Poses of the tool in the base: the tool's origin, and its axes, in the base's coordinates. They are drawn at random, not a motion.
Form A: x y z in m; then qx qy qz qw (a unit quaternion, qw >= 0).
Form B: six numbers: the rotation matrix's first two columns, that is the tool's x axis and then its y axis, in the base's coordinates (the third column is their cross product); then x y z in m. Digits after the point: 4 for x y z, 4 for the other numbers.
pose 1, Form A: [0.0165 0.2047 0.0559 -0.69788 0.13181 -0.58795 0.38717]
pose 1, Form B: [0.2739 -0.6393 0.7186 0.2713 -0.6654 -0.6954 0.0165 0.2047 0.0559]
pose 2, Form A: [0.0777 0.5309 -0.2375 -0.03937 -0.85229 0.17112 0.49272]
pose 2, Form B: [-0.5114 0.2357 0.8264 -0.1015 0.9383 -0.3305 0.0777 0.5309 -0.2375]
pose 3, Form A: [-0.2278 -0.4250 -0.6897 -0.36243 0.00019 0.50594 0.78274]
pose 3, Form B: [0.4881 0.7919 -0.3670 -0.7922 0.2253 -0.5672 -0.2278 -0.4250 -0.6897]
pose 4, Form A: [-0.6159 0.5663 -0.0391 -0.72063 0.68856 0.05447 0.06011]
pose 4, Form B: [0.0458 -0.9858 -0.1613 -0.9989 -0.0445 -0.0116 -0.6159 0.5663 -0.0391]
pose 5, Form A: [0.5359 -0.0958 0.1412 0.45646 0.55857 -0.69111 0.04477]
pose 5, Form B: [-0.5793 0.4481 -0.6809 0.5718 -0.3720 -0.7312 0.5359 -0.0958 0.1412]
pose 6, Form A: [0.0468 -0.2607 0.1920 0.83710 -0.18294 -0.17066 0.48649]
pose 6, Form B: [0.8748 -0.4723 -0.1077 -0.1402 -0.4597 0.8769 0.0468 -0.2607 0.1920]
